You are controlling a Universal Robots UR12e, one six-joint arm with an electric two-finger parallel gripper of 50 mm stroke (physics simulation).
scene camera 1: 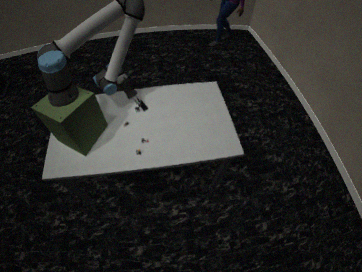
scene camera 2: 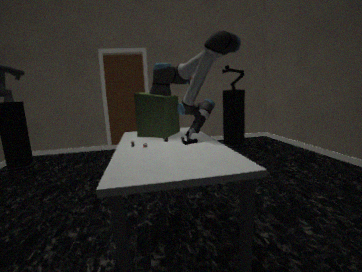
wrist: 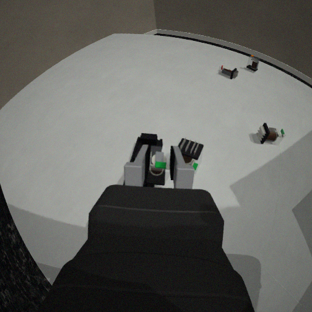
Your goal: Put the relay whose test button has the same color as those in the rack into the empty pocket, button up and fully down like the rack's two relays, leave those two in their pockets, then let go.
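Seen in the pictures: gripper, between the fingertips: (scene camera 1: 139,103) (scene camera 2: 187,135); arm's base, origin of its link: (scene camera 1: 64,96) (scene camera 2: 160,94).
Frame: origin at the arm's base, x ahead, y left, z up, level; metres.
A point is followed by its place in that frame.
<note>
My gripper (scene camera 1: 136,100) @(x 0.452, y 0.080, z -0.304 m) (scene camera 2: 188,135) @(x 0.452, y 0.080, z -0.304 m) (wrist: 159,155) is shut on a relay with a green test button (wrist: 160,165), button facing the wrist camera. The relay is at the black rack (scene camera 1: 143,105) (scene camera 2: 190,142) @(x 0.496, y 0.083, z -0.344 m) (wrist: 148,136); how deep it sits is hidden. The fingers cover much of the rack, so its pockets and its two relays cannot be told apart. A second green-button relay (scene camera 1: 138,109) @(x 0.438, y 0.042, z -0.328 m) (wrist: 191,149) lies tilted just outside the right finger in the wrist view. A third green-button relay (scene camera 1: 126,123) @(x 0.332, y -0.059, z -0.331 m) (scene camera 2: 166,139) @(x 0.346, y -0.052, z -0.335 m) (wrist: 270,134) lies on its side farther right.
Two relays with orange or red buttons are farther off: one (scene camera 1: 145,140) @(x 0.436, y -0.234, z -0.333 m) (scene camera 2: 145,145) @(x 0.450, y -0.226, z -0.339 m) (wrist: 229,72) lies down, the other (scene camera 1: 139,152) @(x 0.380, y -0.311, z -0.333 m) (scene camera 2: 132,144) @(x 0.387, y -0.308, z -0.335 m) (wrist: 253,64) stands. The green robot base block (scene camera 1: 82,125) @(x 0.076, y -0.152, z -0.130 m) (scene camera 2: 156,116) @(x 0.141, y -0.076, z -0.176 m) stands on the white table (scene camera 1: 200,125) @(x 0.836, y -0.205, z -0.354 m) (scene camera 2: 175,167) @(x 0.927, y -0.155, z -0.354 m) (wrist: 90,115).
</note>
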